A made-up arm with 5 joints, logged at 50 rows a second.
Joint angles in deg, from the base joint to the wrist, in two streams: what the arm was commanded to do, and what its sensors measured. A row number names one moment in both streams.
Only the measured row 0 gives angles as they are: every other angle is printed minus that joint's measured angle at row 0.
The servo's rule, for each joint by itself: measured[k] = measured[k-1] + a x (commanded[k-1-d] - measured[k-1]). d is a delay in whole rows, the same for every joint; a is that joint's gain. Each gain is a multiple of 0.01, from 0.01 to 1. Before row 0 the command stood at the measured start. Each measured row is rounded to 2 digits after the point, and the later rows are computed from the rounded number. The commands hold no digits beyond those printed.
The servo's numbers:
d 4
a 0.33 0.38 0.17 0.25 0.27
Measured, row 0:
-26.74 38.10 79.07 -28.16 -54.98
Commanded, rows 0 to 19:
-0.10 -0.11 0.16 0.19 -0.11
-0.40 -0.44 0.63 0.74 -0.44
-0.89 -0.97 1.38 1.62 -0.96
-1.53 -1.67 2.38 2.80 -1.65
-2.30 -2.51 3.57 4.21 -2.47
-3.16 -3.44 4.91 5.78 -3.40
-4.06 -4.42 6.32 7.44 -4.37
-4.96 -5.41 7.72 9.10 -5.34
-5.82 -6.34 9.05 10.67 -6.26
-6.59 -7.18 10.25 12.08 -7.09
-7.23 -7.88 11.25 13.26 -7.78
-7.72 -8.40 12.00 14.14 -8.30
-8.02 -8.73 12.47 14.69 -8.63
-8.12 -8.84 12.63 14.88 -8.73
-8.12 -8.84 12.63 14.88 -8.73
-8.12 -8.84 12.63 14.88 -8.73
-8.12 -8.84 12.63 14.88 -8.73
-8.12 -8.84 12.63 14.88 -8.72
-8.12 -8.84 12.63 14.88 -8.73
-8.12 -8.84 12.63 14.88 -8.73
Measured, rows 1 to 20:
0.00 0.00 0.00 0.00 0.00
0.00 0.00 0.00 0.00 0.00
0.00 0.00 0.00 0.00 0.00
0.00 0.00 0.00 0.00 0.00
-0.03 -0.04 0.03 0.05 -0.03
-0.15 -0.19 0.13 0.22 -0.14
-0.39 -0.49 0.34 0.57 -0.36
-0.77 -0.94 0.69 1.13 -0.71
-1.27 -1.54 1.18 1.90 -1.19
-1.89 -2.26 1.81 2.87 -1.79
-2.61 -3.08 2.58 4.01 -2.49
-3.39 -3.97 3.45 5.28 -3.26
-4.19 -4.87 4.40 6.63 -4.07
-4.98 -5.75 5.39 7.99 -4.89
-5.72 -6.56 6.39 9.31 -5.67
-6.38 -7.26 7.34 10.52 -6.38
-6.92 -7.82 8.21 11.56 -6.99
-7.32 -8.21 8.96 12.39 -7.46
-7.58 -8.45 9.58 13.01 -7.80
-7.76 -8.60 10.10 13.48 -8.05

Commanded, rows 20 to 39:
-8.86 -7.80 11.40 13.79 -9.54
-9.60 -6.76 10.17 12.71 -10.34
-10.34 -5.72 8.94 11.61 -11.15
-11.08 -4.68 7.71 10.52 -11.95
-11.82 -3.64 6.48 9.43 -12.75
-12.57 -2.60 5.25 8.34 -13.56
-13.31 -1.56 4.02 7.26 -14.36
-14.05 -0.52 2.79 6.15 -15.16
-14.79 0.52 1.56 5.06 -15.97
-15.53 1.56 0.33 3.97 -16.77
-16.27 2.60 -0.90 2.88 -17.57
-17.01 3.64 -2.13 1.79 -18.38
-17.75 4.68 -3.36 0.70 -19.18
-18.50 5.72 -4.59 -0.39 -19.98
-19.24 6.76 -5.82 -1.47 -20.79
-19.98 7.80 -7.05 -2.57 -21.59
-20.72 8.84 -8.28 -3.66 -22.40
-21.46 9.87 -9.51 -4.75 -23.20
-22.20 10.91 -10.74 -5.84 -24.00
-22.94 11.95 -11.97 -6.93 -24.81
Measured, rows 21 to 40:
-7.88 -8.69 10.53 13.83 -8.23
-7.96 -8.75 10.89 14.09 -8.36
-8.01 -8.78 11.19 14.29 -8.46
-8.05 -8.80 11.43 14.44 -8.53
-8.32 -8.42 11.42 14.28 -8.80
-8.74 -7.79 11.21 13.89 -9.22
-9.27 -7.00 10.82 13.32 -9.74
-9.87 -6.12 10.29 12.62 -10.34
-10.51 -5.18 9.64 11.82 -10.99
-11.19 -4.20 8.89 10.95 -11.68
-11.89 -3.20 8.06 10.03 -12.40
-12.60 -2.18 7.16 9.06 -13.15
-13.32 -1.15 6.21 8.06 -13.91
-14.05 -0.12 5.21 7.04 -14.68
-14.78 0.91 4.17 6.00 -15.46
-15.52 1.95 3.10 4.95 -16.25
-16.26 2.99 2.00 3.89 -17.04
-17.00 4.03 0.88 2.82 -17.83
-17.74 5.07 -0.26 1.75 -18.63
-18.48 6.11 -1.41 0.67 -19.43

